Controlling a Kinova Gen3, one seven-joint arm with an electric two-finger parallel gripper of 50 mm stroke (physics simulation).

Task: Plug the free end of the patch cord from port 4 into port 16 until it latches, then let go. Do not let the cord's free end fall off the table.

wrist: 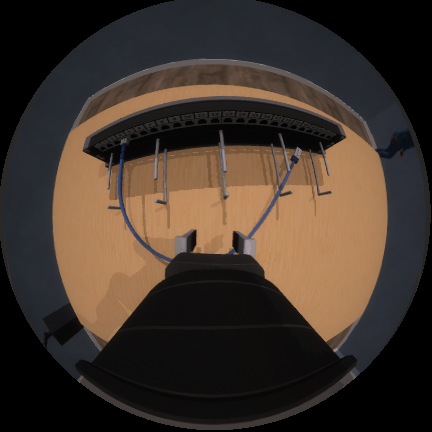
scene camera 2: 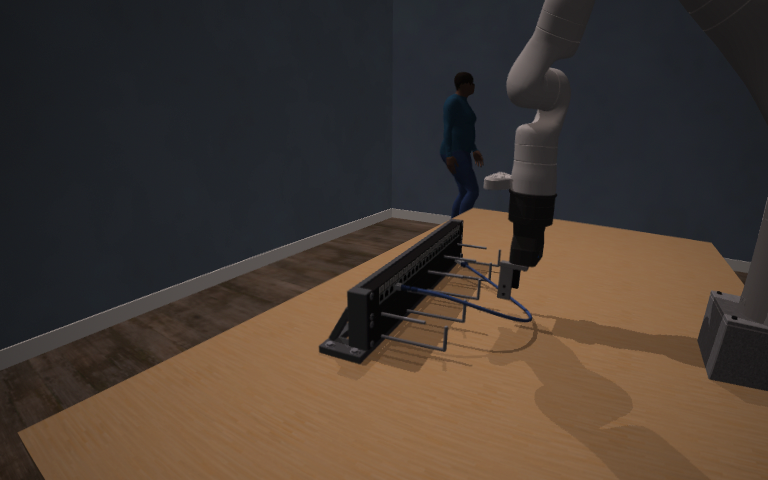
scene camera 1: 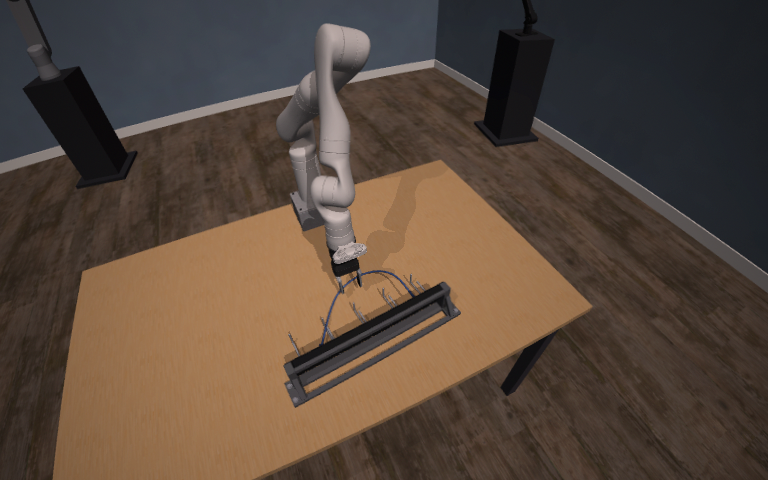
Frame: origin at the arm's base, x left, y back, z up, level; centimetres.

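Seen in the pictures: gripper, fingertip midpoint: [wrist: 214, 237] [scene camera 2: 508, 292] [scene camera 1: 351, 287]; arm's base, origin of the base link: [scene camera 2: 767, 316].
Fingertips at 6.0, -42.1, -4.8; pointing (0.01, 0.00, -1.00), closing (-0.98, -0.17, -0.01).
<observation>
Offsets run from my fingertips to a thing's middle, as dx, dy, dz. Level surfaces: height alone.
The black patch panel @(+2.0, -14.3, +0.5) [scene camera 1: 368, 327] [scene camera 2: 360, 316] [wrist: 215, 103] stands on the table with its port row facing the arm. The blue patch cord [scene camera 1: 385, 272] [scene camera 2: 529, 316] [wrist: 121, 185] loops out from it, with one plug @(+16.4, -10.6, +3.3) [scene camera 2: 398, 286] [wrist: 124, 142] seated near the panel's left end in the wrist view. The free plug @(-12.0, -17.1, -1.3) [scene camera 2: 464, 264] [wrist: 296, 154] is out in front of the panel's right part, near a support rod and outside any port. My gripper [scene camera 1: 350, 287] [scene camera 2: 509, 291] [wrist: 214, 237] is open and empty. The cord passes beneath it, close to the right finger in the wrist view. Port 16's label is too small to read.
Several grey rods, such as a bent one [scene camera 2: 416, 342] [wrist: 165, 175], stick out from the panel below the ports. The wooden table @(dz -4.6) [scene camera 1: 169, 339] [scene camera 2: 283, 418] reaches beyond the panel to its far edge. A person [scene camera 2: 459, 124] stands beyond the table. Two black pedestals [scene camera 1: 73, 124] [scene camera 1: 518, 84] stand on the floor.
</observation>
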